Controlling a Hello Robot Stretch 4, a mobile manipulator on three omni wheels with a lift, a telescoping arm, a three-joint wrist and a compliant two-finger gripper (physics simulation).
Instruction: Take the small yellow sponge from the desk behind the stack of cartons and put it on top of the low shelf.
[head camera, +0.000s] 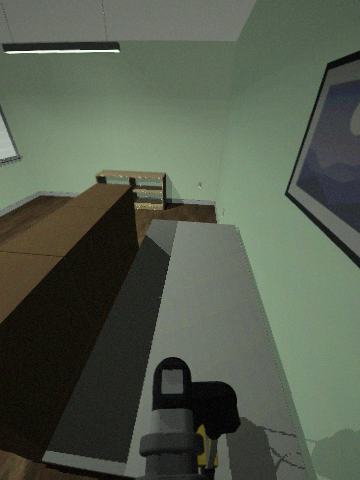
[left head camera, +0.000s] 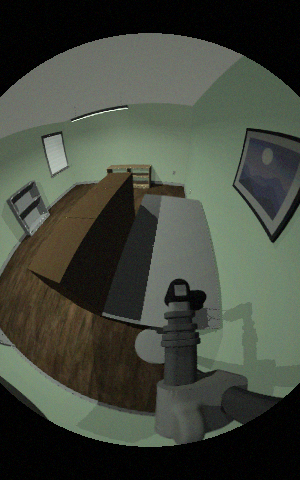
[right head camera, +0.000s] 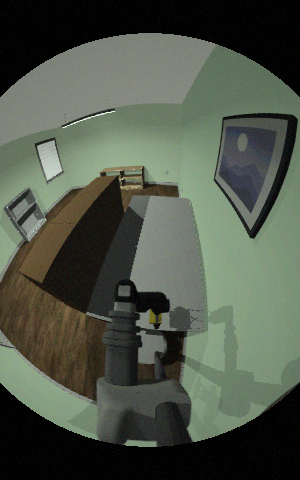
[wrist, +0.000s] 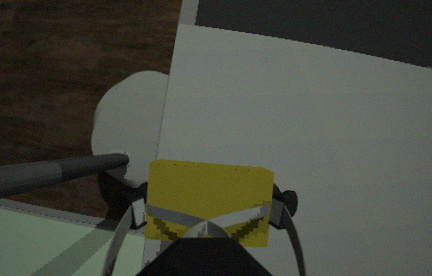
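Seen in the pictures: gripper, fingertip midpoint: (wrist: 206, 198); robot's base, link origin: (left head camera: 155, 343) (right head camera: 146, 344) (wrist: 158, 132).
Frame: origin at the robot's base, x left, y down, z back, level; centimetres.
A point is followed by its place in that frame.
The small yellow sponge (head camera: 201, 457) {y -83.6, x -7.3, z -18.3 cm} (right head camera: 152, 315) {y -83.6, x -7.0, z -20.9 cm} (wrist: 210, 180) {y -83.6, x -6.3, z -22.1 cm} is between the two fingers of my gripper (wrist: 206, 198) {y -79.1, x -8.7, z -21.8 cm}, which is shut on it. The sponge hangs over the near end of the grey-white desk (head camera: 210, 300) {y -69.2, x -20.4, z -77.3 cm} (left head camera: 185, 240) {y -69.2, x -22.8, z -85.6 cm} (right head camera: 170, 250) {y -69.2, x -21.9, z -74.1 cm} (wrist: 300, 110) {y -69.2, x 1.3, z -34.2 cm}. The arm hides it in the left head view. The brown stack of cartons (head camera: 50, 220) {y -105.2, x 63.4, z -98.8 cm} (left head camera: 100, 235) {y -91.1, x 42.6, z -68.0 cm} (right head camera: 75, 240) {y -97.0, x 43.5, z -60.9 cm} stands as a long row left of the desk. The low wooden shelf (head camera: 131, 174) {y -58.2, x 76.0, z -365.5 cm} (left head camera: 130, 166) {y -58.2, x 68.6, z -358.8 cm} (right head camera: 122, 168) {y -58.2, x 70.3, z -359.8 cm} stands at the far wall, its lower left part hidden behind the cartons.
A grey shelf unit (left head camera: 34, 215) {y -17.5, x 309.6, z -205.5 cm} (right head camera: 30, 220) {y -22.3, x 309.9, z -203.8 cm} stands by the left wall. A framed picture (head camera: 330, 145) {y -146.4, x -47.2, z -71.8 cm} (left head camera: 267, 175) {y -145.4, x -45.5, z -57.9 cm} (right head camera: 250, 165) {y -146.2, x -44.9, z -52.5 cm} hangs on the right wall beside the desk. A pale round part of the robot (left head camera: 149, 346) {y -18.7, x 6.1, z 1.7 cm} (wrist: 130, 115) {y -18.7, x 4.9, z 5.6 cm} shows by the desk's near edge. Dark wooden floor lies left of the cartons.
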